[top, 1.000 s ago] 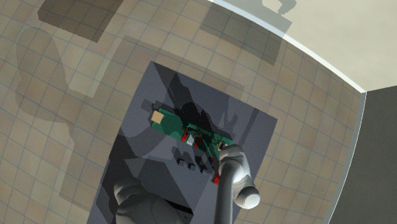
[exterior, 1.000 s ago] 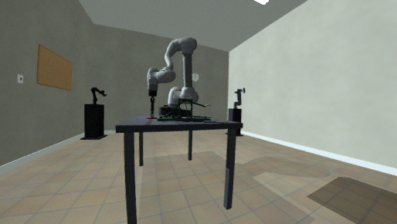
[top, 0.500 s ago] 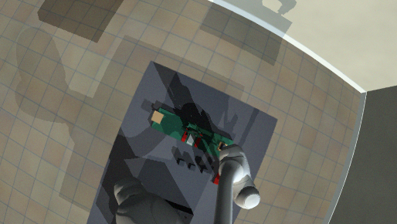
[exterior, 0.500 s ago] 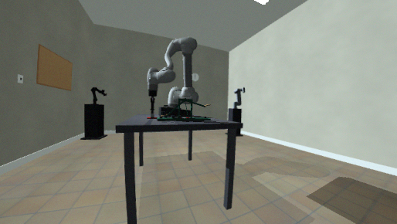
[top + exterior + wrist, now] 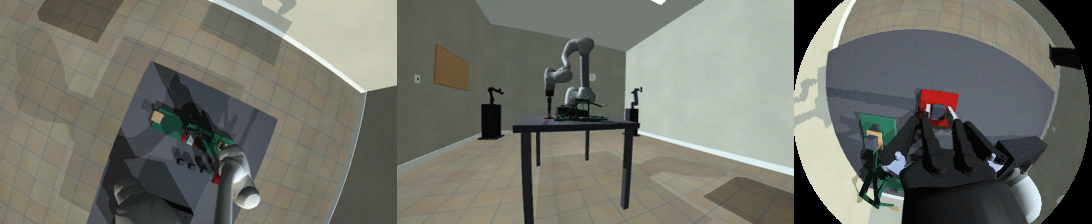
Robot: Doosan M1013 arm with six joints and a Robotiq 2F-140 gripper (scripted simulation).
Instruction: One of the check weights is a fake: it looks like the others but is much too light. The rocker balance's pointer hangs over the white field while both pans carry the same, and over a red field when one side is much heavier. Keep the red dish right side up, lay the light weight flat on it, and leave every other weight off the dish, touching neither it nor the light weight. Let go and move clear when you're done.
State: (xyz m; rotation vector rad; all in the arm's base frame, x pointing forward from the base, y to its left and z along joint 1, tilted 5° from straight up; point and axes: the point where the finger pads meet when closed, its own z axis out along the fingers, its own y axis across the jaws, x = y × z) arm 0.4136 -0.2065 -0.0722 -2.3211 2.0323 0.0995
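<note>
Now: the red dish 40 mm below my hand. Also, from my hand: green rocker balance (130 mm ahead, 300 mm to the left, 50 mm above).
</note>
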